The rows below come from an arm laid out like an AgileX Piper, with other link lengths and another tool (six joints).
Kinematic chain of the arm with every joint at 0, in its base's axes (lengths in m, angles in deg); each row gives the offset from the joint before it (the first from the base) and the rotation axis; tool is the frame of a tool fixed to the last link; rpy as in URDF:
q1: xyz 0 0 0.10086 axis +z
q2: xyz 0 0 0 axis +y
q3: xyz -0.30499 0 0.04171 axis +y
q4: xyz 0.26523 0 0.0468 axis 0.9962 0 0.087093
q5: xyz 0 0 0 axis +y
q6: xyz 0.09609 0 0.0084 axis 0.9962 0 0.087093
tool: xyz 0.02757 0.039 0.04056 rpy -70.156 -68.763 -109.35
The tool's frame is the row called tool.
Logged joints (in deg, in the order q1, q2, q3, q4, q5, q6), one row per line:
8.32, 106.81, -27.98, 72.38, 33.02, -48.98
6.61, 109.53, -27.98, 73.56, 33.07, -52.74
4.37, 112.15, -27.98, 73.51, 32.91, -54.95
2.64, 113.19, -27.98, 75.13, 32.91, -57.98
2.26, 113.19, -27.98, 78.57, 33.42, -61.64
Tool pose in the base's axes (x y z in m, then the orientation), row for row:
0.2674, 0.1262, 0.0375, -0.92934, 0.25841, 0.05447, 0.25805
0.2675, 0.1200, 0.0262, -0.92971, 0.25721, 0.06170, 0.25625
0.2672, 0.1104, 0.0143, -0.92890, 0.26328, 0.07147, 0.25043
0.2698, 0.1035, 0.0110, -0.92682, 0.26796, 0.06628, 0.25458
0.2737, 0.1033, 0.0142, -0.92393, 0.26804, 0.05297, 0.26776
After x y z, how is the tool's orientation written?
As a quaternion, x y z w.
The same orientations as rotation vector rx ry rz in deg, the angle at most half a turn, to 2 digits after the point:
-144.38, 40.14, 8.46
-144.57, 40.00, 9.59
-144.88, 41.06, 11.15
-144.24, 41.70, 10.32
-142.82, 41.43, 8.19

